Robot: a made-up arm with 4 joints.
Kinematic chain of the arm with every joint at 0, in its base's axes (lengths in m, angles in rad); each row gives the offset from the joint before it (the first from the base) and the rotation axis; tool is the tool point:
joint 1: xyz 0 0 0.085 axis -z
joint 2: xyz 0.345 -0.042 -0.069 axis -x
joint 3: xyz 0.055 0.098 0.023 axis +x
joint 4: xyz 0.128 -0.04 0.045 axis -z
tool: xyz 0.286 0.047 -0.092
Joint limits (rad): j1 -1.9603..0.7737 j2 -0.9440..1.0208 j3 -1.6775..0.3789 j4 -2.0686..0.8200
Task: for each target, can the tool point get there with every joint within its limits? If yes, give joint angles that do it. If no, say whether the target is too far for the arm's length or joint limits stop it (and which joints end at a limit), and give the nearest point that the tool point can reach.
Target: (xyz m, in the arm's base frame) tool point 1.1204 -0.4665 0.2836
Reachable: no: too far | nearest point 0.7502 -0.3124 0.1665 | short by 0.418 m
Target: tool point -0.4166 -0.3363 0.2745
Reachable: no: joint limits stop it (at a limit: joint 1, joint 3, joint 4) | nearest point -0.3415 0.2383 0.1405 | short by 0.595 m
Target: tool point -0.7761 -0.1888 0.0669
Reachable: no: joint limits stop it (at a limit: joint 1, joint 3) | nearest point -0.4057 0.2557 0.0356 | short by 0.579 m
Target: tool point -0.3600 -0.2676 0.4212
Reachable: no: joint limits stop it (at a limit: joint 1, joint 3, joint 4) | nearest point -0.3020 0.2545 0.2070 | short by 0.567 m
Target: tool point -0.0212 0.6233 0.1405
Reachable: yes | joints -1.1421 -0.5136 -0.1017 -1.3039
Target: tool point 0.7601 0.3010 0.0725
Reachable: yes | joints -0.4426 -0.4863 -0.9405 0.2816
